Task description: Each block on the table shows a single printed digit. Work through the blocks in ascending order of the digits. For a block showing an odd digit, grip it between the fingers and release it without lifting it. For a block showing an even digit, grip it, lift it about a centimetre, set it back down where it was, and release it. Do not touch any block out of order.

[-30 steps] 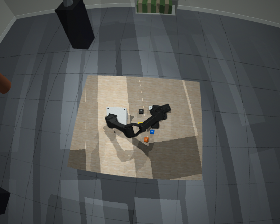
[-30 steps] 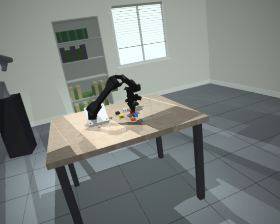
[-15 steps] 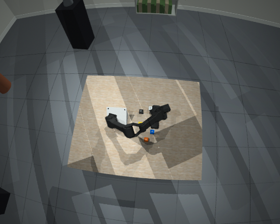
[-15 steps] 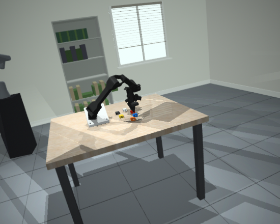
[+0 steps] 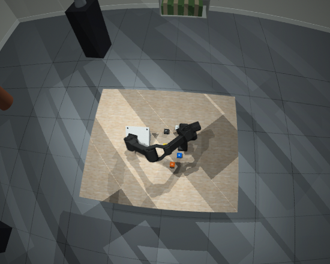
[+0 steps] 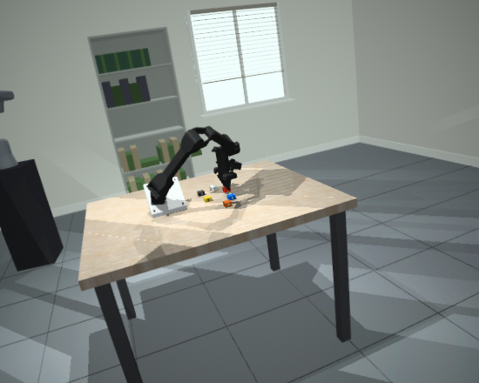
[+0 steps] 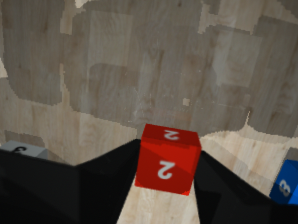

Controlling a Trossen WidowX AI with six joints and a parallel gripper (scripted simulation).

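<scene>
My gripper tip is now 60 mm past the white block, 100 mm to the right of it and 10 mm above it. The rest, counted from my gripper tip: yellow block: 110 mm behind, 60 mm to the right, 10 mm below; red block: right at my gripper tip; blue block: 100 mm to the right, 10 mm below.
</scene>
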